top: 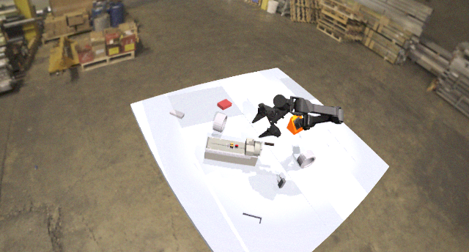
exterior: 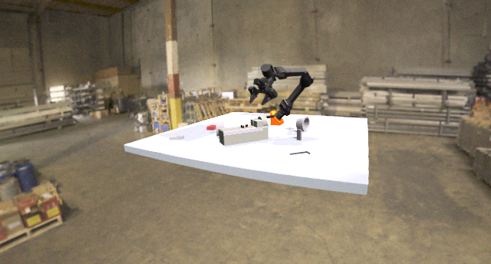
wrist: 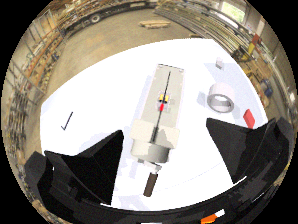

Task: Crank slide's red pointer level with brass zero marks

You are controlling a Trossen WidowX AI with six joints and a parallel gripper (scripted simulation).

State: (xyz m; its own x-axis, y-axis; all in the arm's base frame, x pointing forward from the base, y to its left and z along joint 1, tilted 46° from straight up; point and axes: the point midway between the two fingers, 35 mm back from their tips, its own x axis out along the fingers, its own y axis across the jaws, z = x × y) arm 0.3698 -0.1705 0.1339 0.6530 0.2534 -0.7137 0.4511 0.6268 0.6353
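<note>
Now: gripper tip 80 mm above the dark crank handle, 70 mm past it and 60 mm to the right of it. Round my gripper tip: hex key 290 mm to the left, 230 mm ahead, 190 mm below; red pointer 110 mm below, 50 mm ahead, 40 mm to the right; small clip 240 mm to the left, 170 mm below.
</note>
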